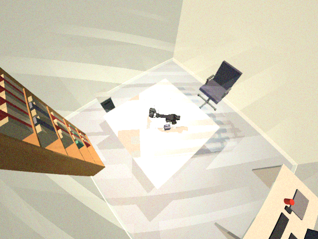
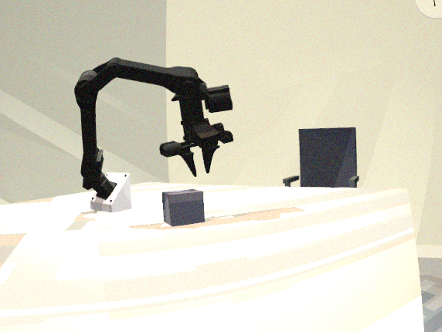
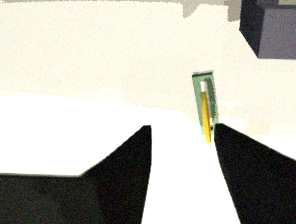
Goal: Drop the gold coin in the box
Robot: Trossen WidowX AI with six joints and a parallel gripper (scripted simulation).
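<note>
The gold coin is 80 mm below my gripper tip and 50 mm behind it.
</note>
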